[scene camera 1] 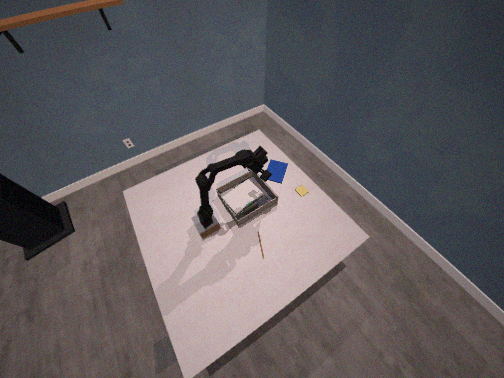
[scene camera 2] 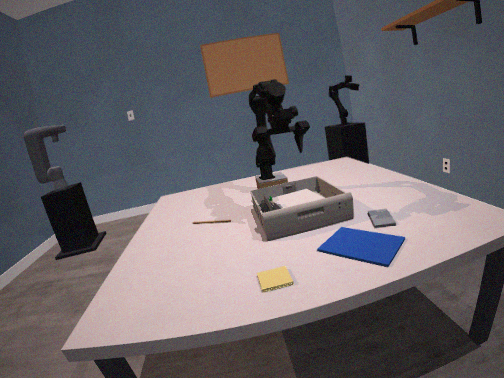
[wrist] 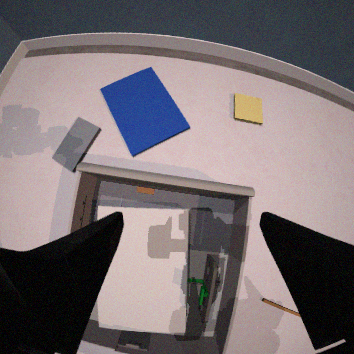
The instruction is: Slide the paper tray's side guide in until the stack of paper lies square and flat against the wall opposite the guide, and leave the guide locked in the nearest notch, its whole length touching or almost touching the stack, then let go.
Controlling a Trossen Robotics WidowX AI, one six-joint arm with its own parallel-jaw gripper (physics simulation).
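The grey paper tray stands on the table before the arm. The white paper stack lies in it, turned slightly relative to the walls in the wrist view. The dark side guide, with a green lever, stands right of the stack in the wrist view, with a gap between its plate and the paper. My gripper is open and empty, high above the tray, its fingers wide apart. The left finger hides part of the stack's left edge and the opposite wall.
A blue folder and a small grey block lie beyond the tray's far wall in the wrist view. A yellow pad lies farther right. A pencil lies on the guide's side.
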